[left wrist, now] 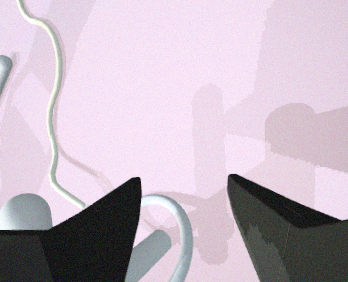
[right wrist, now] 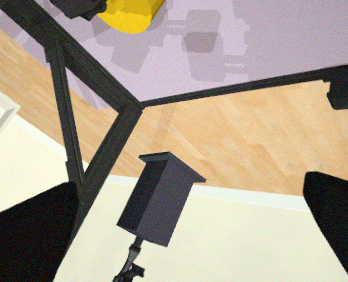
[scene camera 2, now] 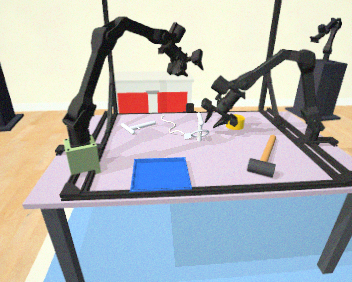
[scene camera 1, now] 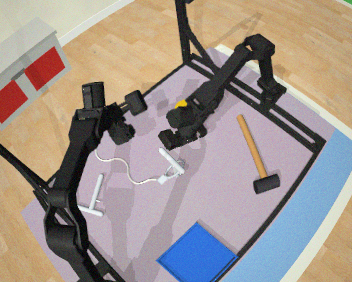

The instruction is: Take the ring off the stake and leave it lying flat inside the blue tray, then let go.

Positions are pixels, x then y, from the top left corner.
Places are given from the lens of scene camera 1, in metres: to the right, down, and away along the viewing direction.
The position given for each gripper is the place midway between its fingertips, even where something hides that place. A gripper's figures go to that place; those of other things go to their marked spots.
left gripper [scene camera 1: 173, 147]: -0.01, 0.03, 0.99
right gripper [scene camera 1: 128, 106]: -0.14, -0.10, 0.82
